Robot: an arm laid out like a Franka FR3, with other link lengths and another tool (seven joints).
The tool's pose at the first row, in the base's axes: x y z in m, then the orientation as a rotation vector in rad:
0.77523 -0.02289 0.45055 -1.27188 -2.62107 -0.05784
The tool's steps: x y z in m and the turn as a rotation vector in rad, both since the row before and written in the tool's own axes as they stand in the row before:
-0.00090 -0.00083 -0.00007 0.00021 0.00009 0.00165
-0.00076 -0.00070 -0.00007 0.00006 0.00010 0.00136
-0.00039 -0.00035 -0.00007 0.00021 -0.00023 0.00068
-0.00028 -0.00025 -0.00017 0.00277 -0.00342 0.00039
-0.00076 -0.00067 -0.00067 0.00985 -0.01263 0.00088
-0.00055 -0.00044 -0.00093 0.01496 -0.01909 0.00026
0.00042 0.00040 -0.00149 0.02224 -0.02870 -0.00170
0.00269 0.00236 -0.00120 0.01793 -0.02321 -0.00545
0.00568 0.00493 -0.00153 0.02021 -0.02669 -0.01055
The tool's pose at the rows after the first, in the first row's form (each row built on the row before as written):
0.77513 -0.02411 0.45047 -1.27393 -2.61986 -0.05734
0.77505 -0.02514 0.45042 -1.27565 -2.61887 -0.05710
0.77502 -0.02567 0.45042 -1.27655 -2.61856 -0.05657
0.77502 -0.02606 0.45054 -1.27737 -2.62034 -0.05072
0.77507 -0.02715 0.45107 -1.27975 -2.62732 -0.02966
0.77523 -0.02796 0.45190 -1.28179 -2.63830 0.00226
0.77557 -0.02752 0.45340 -1.28187 -2.65571 0.04996
0.77598 -0.02401 0.45473 -1.27620 -2.67190 0.08820
0.77654 -0.01653 0.45636 -1.26362 -2.69278 0.13139

